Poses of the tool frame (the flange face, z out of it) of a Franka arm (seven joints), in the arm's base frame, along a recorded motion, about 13 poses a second.
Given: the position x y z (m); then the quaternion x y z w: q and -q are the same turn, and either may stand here.
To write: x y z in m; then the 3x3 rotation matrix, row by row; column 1 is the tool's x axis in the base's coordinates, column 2 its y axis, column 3 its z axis. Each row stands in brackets. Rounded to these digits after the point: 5 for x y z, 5 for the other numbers.
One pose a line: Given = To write
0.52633 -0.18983 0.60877 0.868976 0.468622 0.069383 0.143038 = [0.52633 -0.18983 0.60877], [[0.55116 0.79459 0.25465], [0.83429 -0.51987 -0.18356], [-0.01348 0.31362 -0.94945]]
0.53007 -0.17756 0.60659 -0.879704 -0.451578 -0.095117 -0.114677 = [0.53007 -0.17756 0.60659], [[0.57406 0.77269 0.27092], [0.81633 -0.56585 -0.11586], [0.06378 0.28767 -0.95560]]
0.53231 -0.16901 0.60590 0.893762 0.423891 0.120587 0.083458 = [0.53231 -0.16901 0.60590], [[0.61155 0.73759 0.28631], [0.77784 -0.62670 -0.04695], [0.14480 0.25141 -0.95699]]
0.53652 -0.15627 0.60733 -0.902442 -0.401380 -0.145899 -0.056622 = [0.53652 -0.15627 0.60733], [[0.63522 0.70792 0.30878], [0.74097 -0.67138 0.01493], [0.21788 0.21932 -0.95101]]
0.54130 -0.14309 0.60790 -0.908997 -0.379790 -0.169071 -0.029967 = [0.54130 -0.14309 0.60790], [[0.65435 0.68032 0.33013], [0.70059 -0.70972 0.07394], [0.28461 0.18290 -0.94103]]
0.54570 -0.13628 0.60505 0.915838 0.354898 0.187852 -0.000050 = [0.54570 -0.13628 0.60505], [[0.67752 0.65008 0.34405], [0.65004 -0.74809 0.13343], [0.34412 0.13324 -0.92942]]
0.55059 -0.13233 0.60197 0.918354 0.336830 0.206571 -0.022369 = [0.55059 -0.13233 0.60197], [[0.68775 0.62790 0.36434], [0.60942 -0.77209 0.18024], [0.39448 0.09807 -0.91366]]
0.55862 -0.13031 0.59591 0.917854 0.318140 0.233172 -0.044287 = [0.55862 -0.13031 0.59591], [[0.68884 0.60467 0.39986], [0.56336 -0.79365 0.22966], [0.45621 0.06706 -0.88734]]
